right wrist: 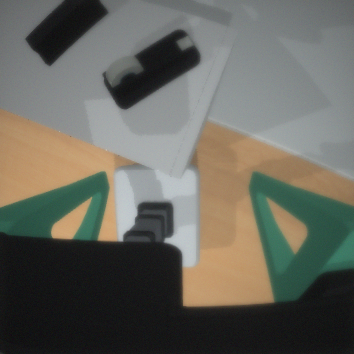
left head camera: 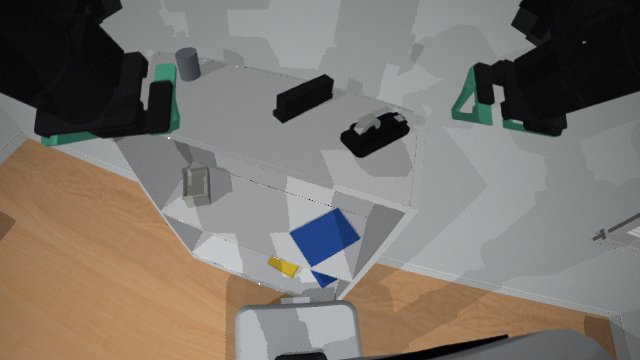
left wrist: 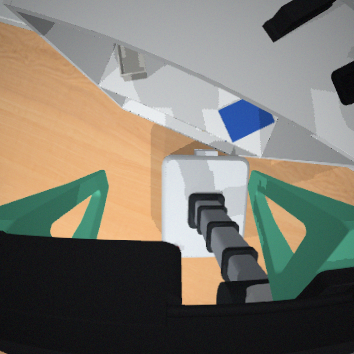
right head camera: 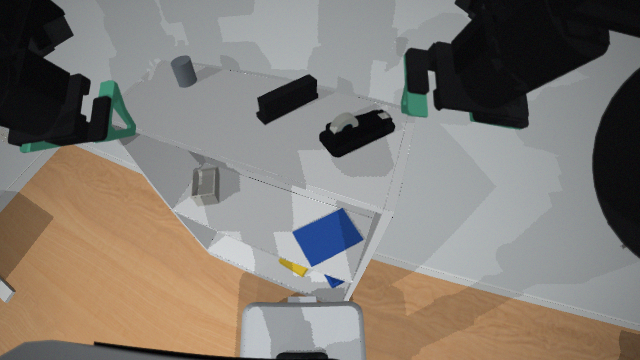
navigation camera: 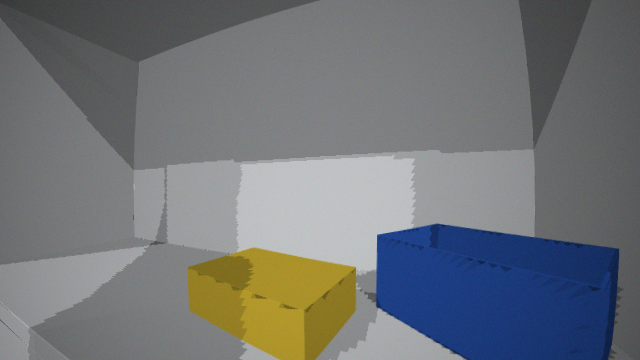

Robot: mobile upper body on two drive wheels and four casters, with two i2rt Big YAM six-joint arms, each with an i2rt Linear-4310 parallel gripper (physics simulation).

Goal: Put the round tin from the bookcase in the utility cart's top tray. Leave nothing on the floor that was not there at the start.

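Places are measured from the left arm's base along level axes (x right, y ahead, z up), in millimetres.
Pixels of known places: left gripper, fingertip midpoint: [left head camera: 140,127] [left wrist: 177,177] [right head camera: 106,134]; right gripper, fingertip midpoint: [right wrist: 178,178] [left head camera: 479,119] [right head camera: 438,111].
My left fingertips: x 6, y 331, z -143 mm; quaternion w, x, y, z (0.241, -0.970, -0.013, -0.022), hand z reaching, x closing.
For each thing: its middle in the pictures, then the offset to it from my left fingertips.
- grey cylinder, body centre: [left head camera: 188,64] [right head camera: 184,71] dx -72, dy +407, dz -172 mm
- black block-like object, body centre: [left head camera: 304,97] [right wrist: 65,24] [right head camera: 287,98] [left wrist: 305,7] dx +222, dy +272, dz -180 mm
- black tape dispenser, body centre: [right wrist: 147,61] [right head camera: 359,122] [left head camera: 380,124] dx +374, dy +182, dz -173 mm
- grey open box, body centre: [left head camera: 196,184] [right head camera: 206,184] [left wrist: 131,57] dx -156, dy +384, dz -683 mm
- blue box, body centre: [right head camera: 327,236] [left head camera: 325,236] [left wrist: 246,115] dx +326, dy +172, dz -715 mm
- yellow box, body centre: [navigation camera: 270,290] [left head camera: 284,262] [right head camera: 295,261] dx +182, dy +220, dz -1145 mm
The round tin, a grey cylinder [left head camera: 188,65] [right head camera: 183,71], stands upright on the far left of the top of the white bookcase [left head camera: 225,105] [right head camera: 215,110] [left wrist: 190,30] [right wrist: 60,100]. My left gripper [left head camera: 112,136] [right head camera: 75,140] [left wrist: 177,177] is open and empty; in the left head camera it is to the left of the tin and nearer to me. My right gripper [left head camera: 500,122] [right head camera: 452,116] [right wrist: 178,178] is open and empty, to the right of the bookcase. The tin does not show in the wrist views. The utility cart does not show in these views.
On the bookcase top are a black block-like object [left head camera: 304,98] [right head camera: 287,99] and a black tape dispenser [left head camera: 375,134] [right head camera: 357,133] [right wrist: 152,70]. Below are a grey open box [left head camera: 196,185] [left wrist: 132,62], a blue box [left head camera: 325,237] and a yellow box [left head camera: 283,267] [navigation camera: 270,295]. My base is close to the bookcase front.
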